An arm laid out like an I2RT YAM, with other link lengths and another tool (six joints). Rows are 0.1 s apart.
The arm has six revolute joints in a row. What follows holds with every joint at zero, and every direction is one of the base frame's.
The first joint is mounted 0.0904 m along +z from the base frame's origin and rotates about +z.
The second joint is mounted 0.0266 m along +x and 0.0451 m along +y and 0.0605 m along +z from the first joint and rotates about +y.
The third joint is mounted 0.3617 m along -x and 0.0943 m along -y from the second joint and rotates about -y.
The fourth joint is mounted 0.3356 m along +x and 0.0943 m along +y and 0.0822 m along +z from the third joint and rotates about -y.
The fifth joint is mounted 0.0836 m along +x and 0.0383 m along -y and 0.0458 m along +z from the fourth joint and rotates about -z.
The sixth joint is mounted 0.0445 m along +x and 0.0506 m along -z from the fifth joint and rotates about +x.
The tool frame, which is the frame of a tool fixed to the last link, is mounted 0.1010 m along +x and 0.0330 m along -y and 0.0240 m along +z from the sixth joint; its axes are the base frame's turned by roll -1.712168, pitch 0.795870 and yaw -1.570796 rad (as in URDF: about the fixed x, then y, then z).
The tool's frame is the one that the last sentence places.
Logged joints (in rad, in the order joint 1, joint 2, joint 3, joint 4, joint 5, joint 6), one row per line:
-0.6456 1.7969 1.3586 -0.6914 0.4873 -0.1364
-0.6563 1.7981 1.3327 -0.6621 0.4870 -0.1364
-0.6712 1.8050 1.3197 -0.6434 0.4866 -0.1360
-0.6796 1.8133 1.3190 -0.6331 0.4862 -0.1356
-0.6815 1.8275 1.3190 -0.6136 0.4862 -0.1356
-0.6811 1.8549 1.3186 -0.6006 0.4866 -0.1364
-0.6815 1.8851 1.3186 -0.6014 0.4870 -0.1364
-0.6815 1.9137 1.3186 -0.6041 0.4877 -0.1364
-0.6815 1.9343 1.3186 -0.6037 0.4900 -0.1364
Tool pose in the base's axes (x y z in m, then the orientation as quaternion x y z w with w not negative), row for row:
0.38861 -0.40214 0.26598 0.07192 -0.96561 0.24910 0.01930
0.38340 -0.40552 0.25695 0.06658 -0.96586 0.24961 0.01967
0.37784 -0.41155 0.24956 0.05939 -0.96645 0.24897 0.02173
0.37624 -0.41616 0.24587 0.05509 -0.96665 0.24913 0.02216
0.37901 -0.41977 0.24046 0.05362 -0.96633 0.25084 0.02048
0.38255 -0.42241 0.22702 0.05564 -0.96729 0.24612 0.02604
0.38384 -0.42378 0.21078 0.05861 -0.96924 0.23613 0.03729
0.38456 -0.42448 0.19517 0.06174 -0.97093 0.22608 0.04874
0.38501 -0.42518 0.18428 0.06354 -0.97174 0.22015 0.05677
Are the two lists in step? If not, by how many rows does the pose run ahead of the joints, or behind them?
They are in step.
